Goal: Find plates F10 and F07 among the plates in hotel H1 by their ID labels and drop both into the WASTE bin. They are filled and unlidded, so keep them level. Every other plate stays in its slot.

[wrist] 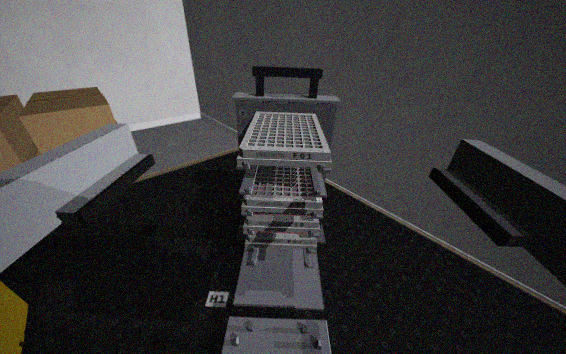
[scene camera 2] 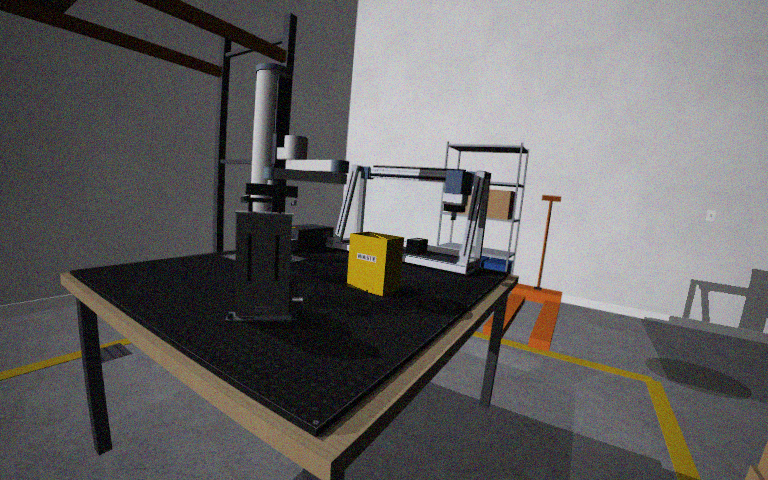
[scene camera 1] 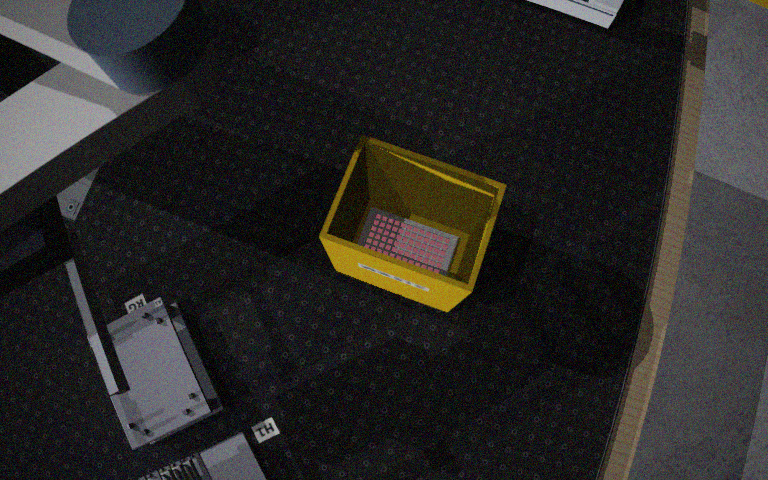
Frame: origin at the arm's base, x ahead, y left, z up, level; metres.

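Seen in the pictures: gripper, fingertip midpoint: (wrist: 291,150) (scene camera 1: 40,430).
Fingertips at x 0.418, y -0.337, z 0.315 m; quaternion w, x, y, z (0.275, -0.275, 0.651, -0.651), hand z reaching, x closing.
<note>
A point is followed by its place in that frame.
The yellow WASTE bin (scene camera 1: 345,253) {z 0.175, x 0.590, y -0.084 m} (scene camera 2: 365,274) {z 0.075, x 0.646, y -0.085 m} (wrist: 11,320) {z 0.042, x 0.680, y -0.086 m} stands on the table. A plate (scene camera 1: 419,240) {z 0.033, x 0.658, y -0.009 m} with pink wells lies inside on its floor; its label is not visible. Hotel H1 (scene camera 1: 235,455) {z 0.021, x 0.522, y -0.365 m} (scene camera 2: 263,266) {z 0.155, x 0.591, y -0.492 m} (wrist: 327,115) {z 0.277, x 0.529, y -0.515 m} holds several stacked plates. The top plate (wrist: 284,132) {z 0.278, x 0.511, y -0.418 m} has pale, empty-looking wells and is labelled F01. A gridded plate (wrist: 282,182) {z 0.222, x 0.502, y -0.409 m} shows under it, and further plate edges lie lower; their labels are too blurred to read. My gripper (wrist: 291,150) {z 0.315, x 0.418, y -0.337 m} (scene camera 2: 270,192) {z 0.315, x 0.418, y -0.337 m} is open and empty, facing the hotel, its fingers wide to either side of the stack in the wrist view.
A flat nest (scene camera 1: 152,362) {z 0.073, x 0.388, y -0.283 m} (wrist: 277,340) {z 0.073, x 0.426, y -0.339 m} with small pins, marked RG, stands beside the hotel. An H1 tag (scene camera 1: 265,430) {z 0.013, x 0.547, y -0.319 m} (wrist: 217,299) {z 0.013, x 0.546, y -0.318 m} lies by the hotel. A white gantry (scene camera 2: 480,220) {z 0.272, x 0.850, y 0.603 m} stands behind the bin. The arm's column (scene camera 2: 263,124) {z 0.628, x 0.033, y -0.068 m} rises behind the hotel.
</note>
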